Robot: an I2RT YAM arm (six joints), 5 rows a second.
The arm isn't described. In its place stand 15 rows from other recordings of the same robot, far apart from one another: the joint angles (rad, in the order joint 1, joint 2, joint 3, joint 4, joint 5, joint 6), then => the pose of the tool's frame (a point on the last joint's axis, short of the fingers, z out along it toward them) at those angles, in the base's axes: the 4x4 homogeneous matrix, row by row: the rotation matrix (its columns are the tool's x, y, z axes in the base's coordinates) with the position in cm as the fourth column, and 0 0 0 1 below.
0.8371 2.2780 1.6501 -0.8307 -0.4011 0.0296 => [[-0.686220, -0.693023, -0.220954, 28.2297], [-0.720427, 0.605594, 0.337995, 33.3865], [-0.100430, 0.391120, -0.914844, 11.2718], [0, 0, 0, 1]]
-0.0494 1.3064 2.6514 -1.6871 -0.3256 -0.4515 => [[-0.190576, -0.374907, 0.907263, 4.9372], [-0.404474, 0.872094, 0.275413, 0.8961], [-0.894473, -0.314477, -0.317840, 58.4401], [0, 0, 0, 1]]
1.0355 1.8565 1.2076 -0.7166 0.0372 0.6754 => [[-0.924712, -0.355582, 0.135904, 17.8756], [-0.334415, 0.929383, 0.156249, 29.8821], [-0.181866, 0.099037, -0.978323, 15.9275], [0, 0, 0, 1]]
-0.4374 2.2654 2.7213 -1.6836 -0.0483 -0.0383 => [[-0.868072, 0.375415, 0.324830, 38.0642], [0.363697, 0.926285, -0.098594, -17.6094], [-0.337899, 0.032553, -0.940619, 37.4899], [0, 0, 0, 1]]
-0.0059 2.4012 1.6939 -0.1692 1.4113 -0.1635 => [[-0.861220, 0.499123, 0.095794, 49.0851], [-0.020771, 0.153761, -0.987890, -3.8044], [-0.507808, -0.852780, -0.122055, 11.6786], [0, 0, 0, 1]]
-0.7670 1.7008 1.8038 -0.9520 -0.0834 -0.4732 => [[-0.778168, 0.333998, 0.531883, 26.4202], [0.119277, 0.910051, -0.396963, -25.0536], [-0.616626, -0.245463, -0.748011, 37.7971], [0, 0, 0, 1]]
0.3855 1.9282 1.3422 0.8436 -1.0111 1.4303 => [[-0.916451, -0.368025, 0.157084, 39.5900], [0.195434, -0.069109, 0.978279, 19.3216], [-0.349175, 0.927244, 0.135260, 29.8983], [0, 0, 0, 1]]
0.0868 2.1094 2.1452 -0.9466 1.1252 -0.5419 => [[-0.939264, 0.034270, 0.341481, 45.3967], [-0.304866, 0.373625, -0.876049, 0.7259], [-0.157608, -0.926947, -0.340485, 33.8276], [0, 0, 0, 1]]
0.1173 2.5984 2.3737 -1.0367 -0.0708 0.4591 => [[-0.909229, 0.295373, 0.293355, 52.7607], [0.337945, 0.935200, 0.105800, 6.4710], [-0.243095, 0.195334, -0.950131, 14.9547], [0, 0, 0, 1]]
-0.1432 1.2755 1.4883 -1.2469 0.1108 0.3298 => [[-0.740708, 0.462606, 0.487183, 22.3024], [0.431997, 0.883328, -0.181962, -3.6134], [-0.514519, 0.075681, -0.854133, 38.2462], [0, 0, 0, 1]]
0.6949 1.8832 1.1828 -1.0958 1.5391 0.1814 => [[-0.771019, -0.053663, 0.634546, 26.1164], [-0.635284, -0.004153, -0.772267, 17.1385], [0.044078, -0.998550, -0.030889, 17.9463], [0, 0, 0, 1]]
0.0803 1.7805 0.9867 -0.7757 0.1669 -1.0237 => [[-0.451162, -0.892322, 0.014600, 28.9201], [-0.881200, 0.442831, -0.165488, 1.7340], [0.141204, -0.087527, -0.986104, 12.9991], [0, 0, 0, 1]]
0.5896 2.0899 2.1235 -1.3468 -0.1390 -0.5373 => [[-0.393631, -0.909646, 0.132663, 34.7718], [-0.873176, 0.415104, 0.255446, 23.8550], [-0.287434, -0.015287, -0.957678, 30.5268], [0, 0, 0, 1]]
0.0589 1.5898 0.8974 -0.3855 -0.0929 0.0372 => [[-0.882640, -0.069653, 0.464861, 30.2967], [-0.014952, 0.992620, 0.120340, 2.1174], [-0.469813, 0.099266, -0.877167, 17.0814], [0, 0, 0, 1]]
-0.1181 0.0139 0.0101 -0.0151 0.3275 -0.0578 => [[-0.043630, 0.429139, 0.902184, 10.6830], [-0.049904, 0.900981, -0.430979, -2.4207], [-0.997801, -0.063827, -0.017894, 17.4204], [0, 0, 0, 1]]
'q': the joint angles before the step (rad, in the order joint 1, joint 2, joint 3, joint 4, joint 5, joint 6). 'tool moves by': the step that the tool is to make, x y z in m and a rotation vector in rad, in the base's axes. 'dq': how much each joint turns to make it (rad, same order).
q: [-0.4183 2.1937 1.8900 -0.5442 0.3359 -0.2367]
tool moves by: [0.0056 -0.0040 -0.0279 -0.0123 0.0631 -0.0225]
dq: [0.0001 0.0603 -0.0001 0.0101 0.0428 -0.0068]
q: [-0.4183 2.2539 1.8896 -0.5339 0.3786 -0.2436]
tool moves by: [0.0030 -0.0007 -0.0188 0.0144 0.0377 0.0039]
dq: [0.0011 0.0383 -0.0006 0.0001 0.0000 -0.0038]
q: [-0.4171 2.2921 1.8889 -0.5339 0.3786 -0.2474]
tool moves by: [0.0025 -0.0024 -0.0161 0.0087 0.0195 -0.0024]
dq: [-0.0023 0.0345 -0.0004 0.0134 0.0000 0.0001]
